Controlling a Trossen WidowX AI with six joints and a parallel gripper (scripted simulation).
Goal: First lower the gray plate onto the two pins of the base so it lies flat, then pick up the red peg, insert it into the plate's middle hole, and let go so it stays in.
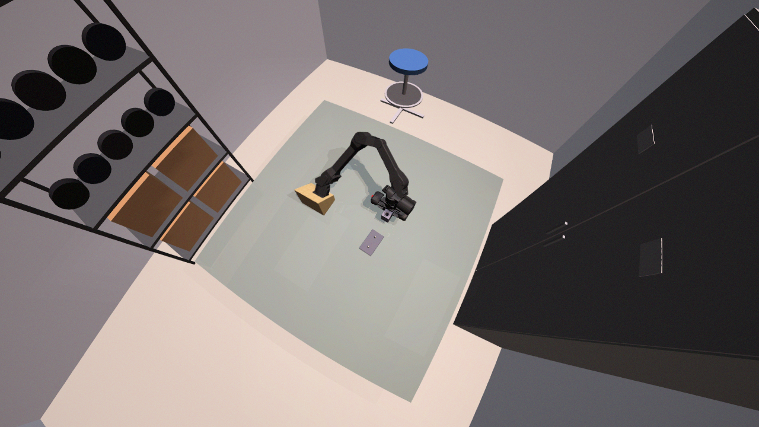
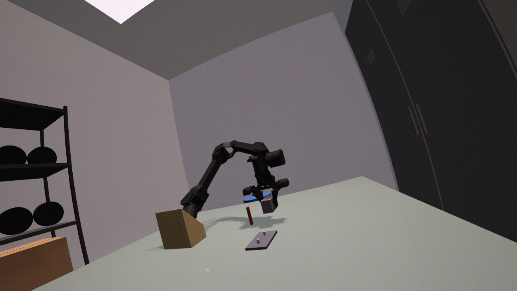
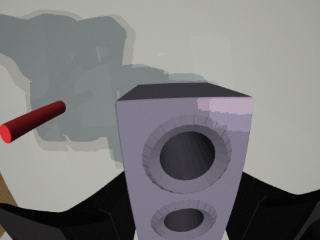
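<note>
Now: gripper tip 11 cm past the red peg, 3 cm to the right of it and 3 cm above it. Also, from my gripper tip: gray plate 3 cm above.
</note>
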